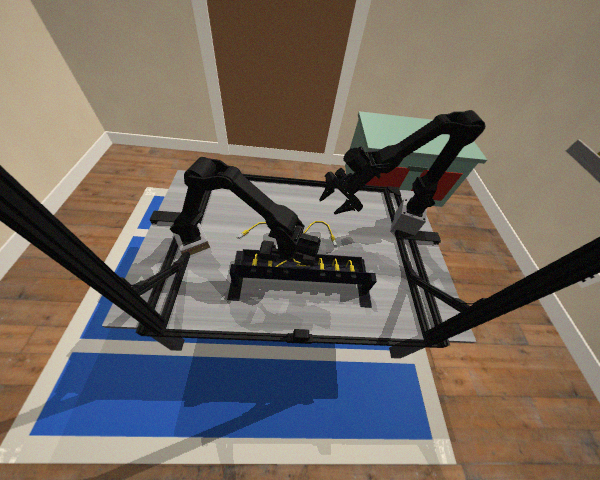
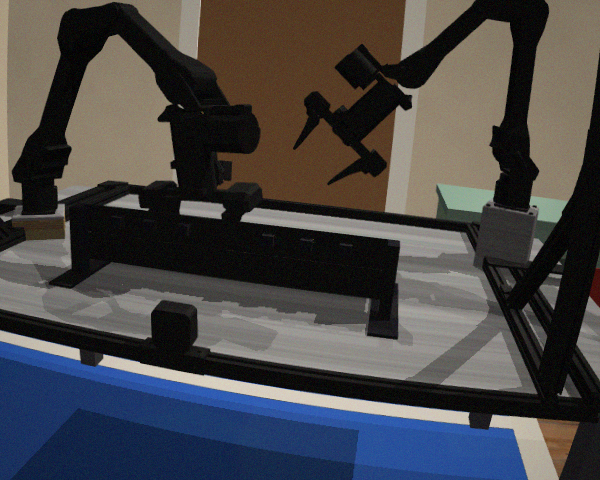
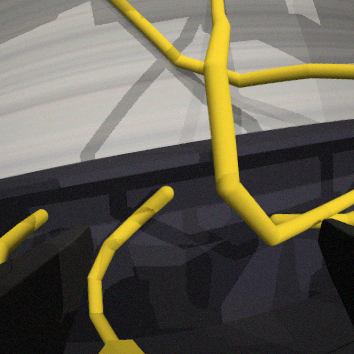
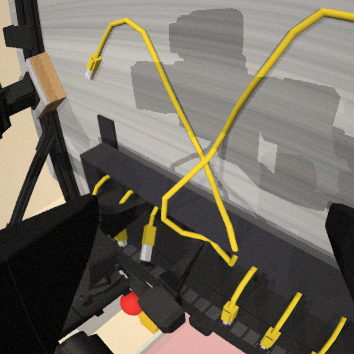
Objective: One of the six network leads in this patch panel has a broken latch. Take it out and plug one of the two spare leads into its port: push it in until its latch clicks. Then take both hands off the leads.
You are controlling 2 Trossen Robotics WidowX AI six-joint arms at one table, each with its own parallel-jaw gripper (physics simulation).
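Places are measured from the left arm's base along level axes (x ahead, y left, z up), in centimetres.
Pixels of known places: left gripper, fingertip midpoint: (image 1: 289, 262) (image 3: 209, 236) (image 4: 176, 219); right gripper, fingertip midpoint: (image 1: 327, 207) (image 2: 310, 166) (image 4: 219, 212); left arm's base, origin of the base link: (image 1: 190, 236) (image 2: 39, 210) (image 4: 30, 90); right arm's base, origin of the base link: (image 1: 414, 209) (image 2: 512, 206).
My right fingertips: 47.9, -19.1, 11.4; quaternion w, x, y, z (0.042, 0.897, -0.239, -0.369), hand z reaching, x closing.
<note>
For each thing: its top centre in the pictures, then the offset to it from my right fingertips, as dx, dy, dz. "pt": a spot on its surface instead. Level surfaces: height alone.
- black patch panel, middle of its top: (image 4: 172, 294) (image 2: 231, 216) (image 1: 304, 263) -18.6, -14.4, -4.9
- lead, surface spot: (image 4: 229, 310) (image 1: 322, 263) pt -12.4, -16.7, -6.6
- plug, surface spot: (image 4: 93, 65) (image 1: 245, 232) pt -28.0, +13.7, -14.9
- grey table, its level: dz -15.8
The black patch panel (image 1: 300, 275) (image 2: 260, 259) (image 4: 281, 260) stands mid-table with several yellow leads plugged in, such as one lead (image 1: 321, 263) (image 4: 229, 310). My left gripper (image 1: 283, 253) (image 2: 200, 199) (image 3: 209, 236) is open and low on the panel, its fingers either side of the third lead from the left (image 4: 147, 242) (image 3: 105, 253), whose grey plug tip shows. Two spare leads lie behind the panel: one plug (image 1: 242, 233) (image 4: 93, 65) at the left, the other plug (image 1: 334, 241) at the right. My right gripper (image 1: 341, 196) (image 2: 314, 164) is open and empty, high above the table's back.
The spare leads' cables (image 4: 205, 159) (image 3: 218, 116) cross just behind the panel. A black frame (image 1: 298, 337) (image 2: 346, 388) rims the grey table (image 1: 203, 290). A wooden block (image 1: 195, 247) (image 4: 47, 81) sits on the left rail. A green cabinet (image 1: 393, 129) stands at the back right.
</note>
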